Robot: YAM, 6 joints.
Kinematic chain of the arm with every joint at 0, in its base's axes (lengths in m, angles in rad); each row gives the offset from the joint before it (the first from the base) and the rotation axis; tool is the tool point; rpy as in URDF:
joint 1: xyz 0 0 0.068 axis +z
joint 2: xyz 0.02 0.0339 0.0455 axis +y
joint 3: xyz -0.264 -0.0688 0 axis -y
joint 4: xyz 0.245 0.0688 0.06 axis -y
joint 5: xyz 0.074 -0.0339 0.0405 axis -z
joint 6: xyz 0.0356 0 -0.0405 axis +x
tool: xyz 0 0 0 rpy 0 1.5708 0
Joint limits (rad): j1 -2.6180..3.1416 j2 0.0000..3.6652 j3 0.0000..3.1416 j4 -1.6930..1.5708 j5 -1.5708..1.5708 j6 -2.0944..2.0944
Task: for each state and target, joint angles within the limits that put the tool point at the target. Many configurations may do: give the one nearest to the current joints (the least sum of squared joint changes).
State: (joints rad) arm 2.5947 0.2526 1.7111 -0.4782 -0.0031 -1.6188
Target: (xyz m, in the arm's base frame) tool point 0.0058 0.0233 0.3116
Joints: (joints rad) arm 2.3072 0.0951 0.7598 -0.9119 0.5947 -1.6188
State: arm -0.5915 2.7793 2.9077 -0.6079 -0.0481 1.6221
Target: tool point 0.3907 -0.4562 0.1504
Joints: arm -0.8645 2.8677 2.7972 -0.7101 -0.0326 1.6221
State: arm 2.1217 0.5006 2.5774 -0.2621 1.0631 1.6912
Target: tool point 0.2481 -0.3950 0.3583
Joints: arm 2.0613 0.0493 2.3370 -0.5408 1.1696 1.6912
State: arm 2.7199 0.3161 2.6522 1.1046 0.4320 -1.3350
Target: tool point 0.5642 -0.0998 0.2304
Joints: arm 2.9420 0.2027 2.7092 0.9526 0.4062 -1.3350
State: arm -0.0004 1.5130 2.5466 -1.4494 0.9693 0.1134
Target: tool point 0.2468 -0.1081 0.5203
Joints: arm -0.3029 1.7040 2.4323 -1.4600 0.9796 0.1134
